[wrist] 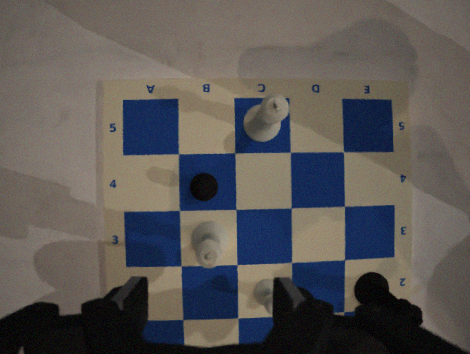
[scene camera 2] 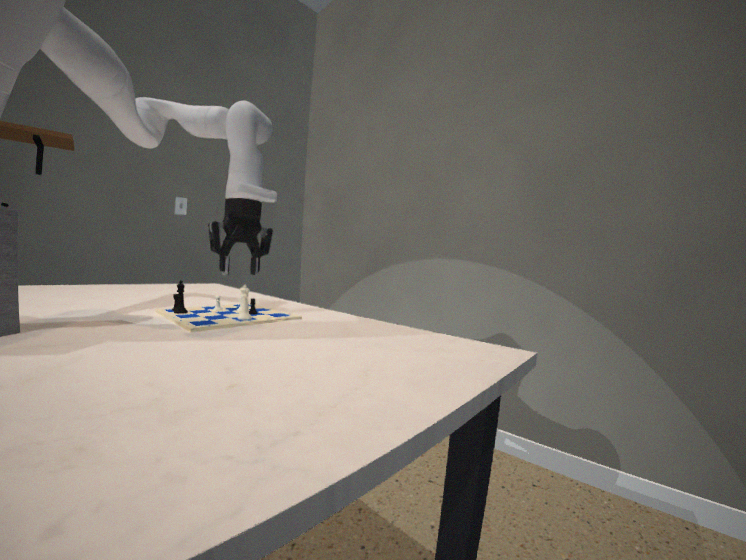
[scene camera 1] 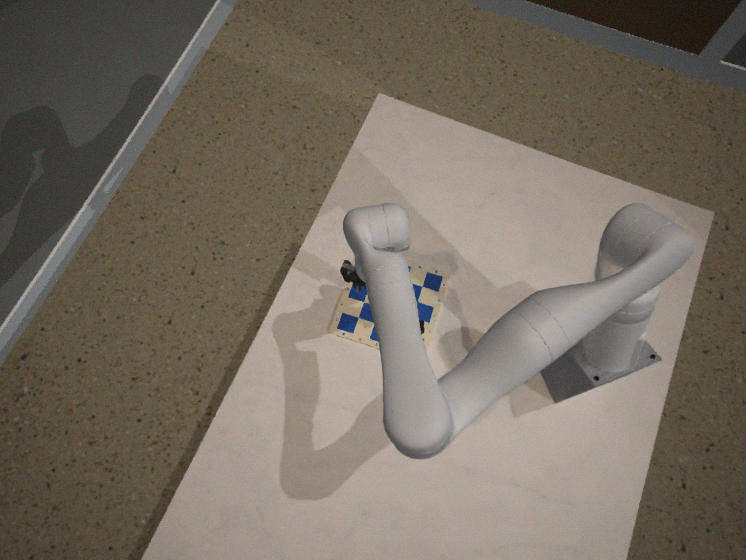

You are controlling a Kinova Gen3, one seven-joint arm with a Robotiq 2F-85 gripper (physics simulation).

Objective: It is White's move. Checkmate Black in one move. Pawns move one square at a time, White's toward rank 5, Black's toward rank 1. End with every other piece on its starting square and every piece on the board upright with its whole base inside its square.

Labels:
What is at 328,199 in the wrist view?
A chessboard.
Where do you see a chessboard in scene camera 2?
201,318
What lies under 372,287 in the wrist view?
A black king.

